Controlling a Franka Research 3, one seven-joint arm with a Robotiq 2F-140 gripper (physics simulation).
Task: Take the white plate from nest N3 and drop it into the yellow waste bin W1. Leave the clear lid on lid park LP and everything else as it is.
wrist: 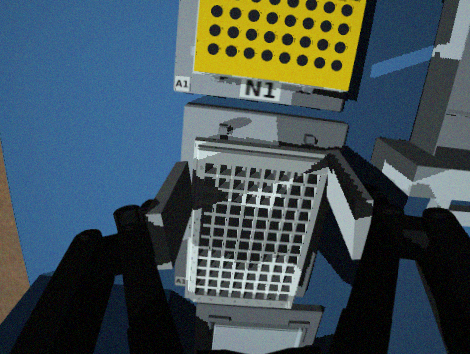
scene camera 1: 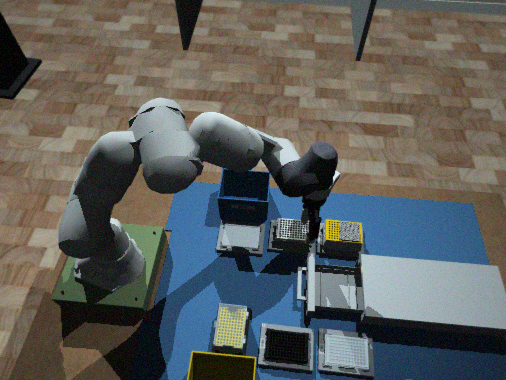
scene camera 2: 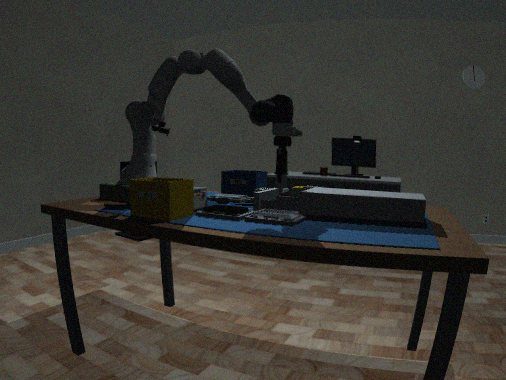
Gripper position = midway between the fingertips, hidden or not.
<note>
In view: my gripper (wrist: 257, 177), a yellow rack (wrist: 317, 51) and a grey housing (scene camera 1: 455, 297).
</note>
